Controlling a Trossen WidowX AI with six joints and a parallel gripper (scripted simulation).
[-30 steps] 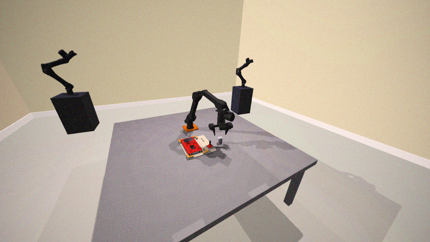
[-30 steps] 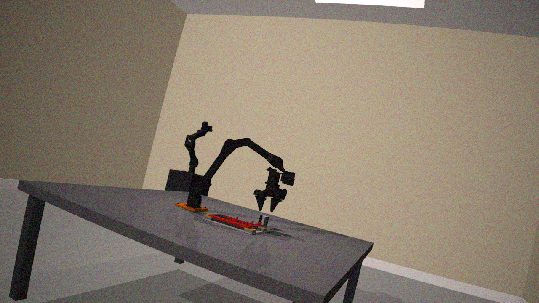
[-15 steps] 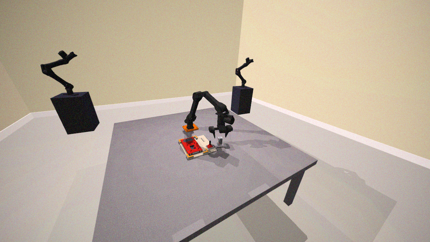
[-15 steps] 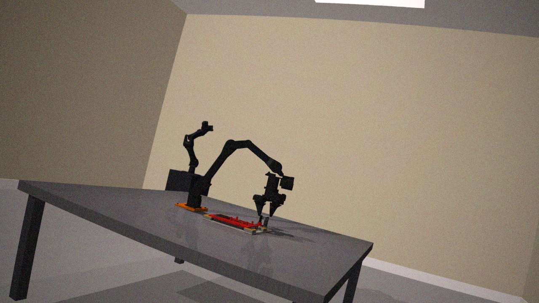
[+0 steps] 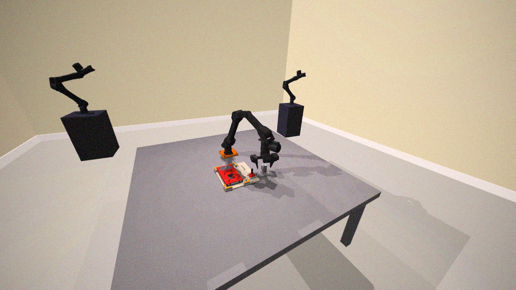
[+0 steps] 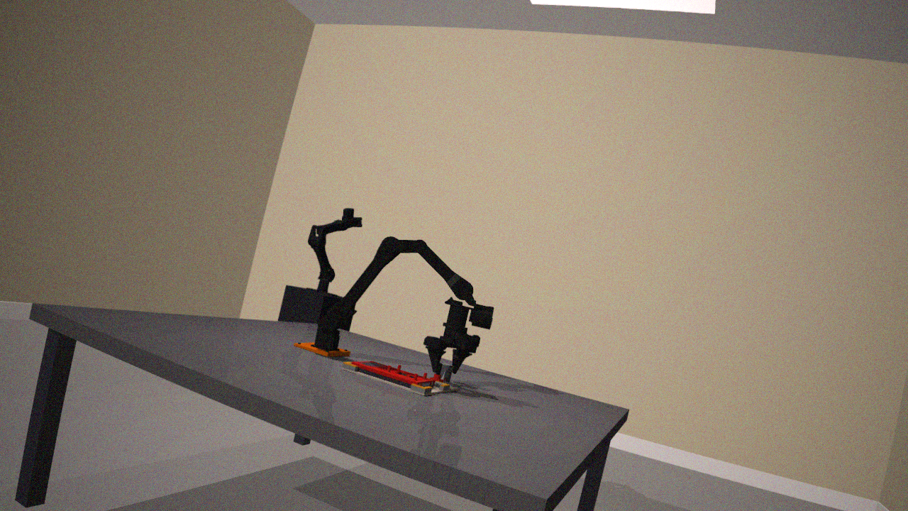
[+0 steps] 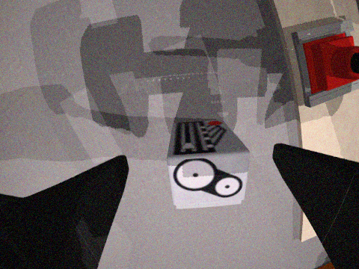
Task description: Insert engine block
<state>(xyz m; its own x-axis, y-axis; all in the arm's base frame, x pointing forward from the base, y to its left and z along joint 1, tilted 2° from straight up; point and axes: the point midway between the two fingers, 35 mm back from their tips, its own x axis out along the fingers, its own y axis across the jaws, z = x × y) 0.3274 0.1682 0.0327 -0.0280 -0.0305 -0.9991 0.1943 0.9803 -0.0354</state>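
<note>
Right now the engine block is right at my gripper tip.
</note>
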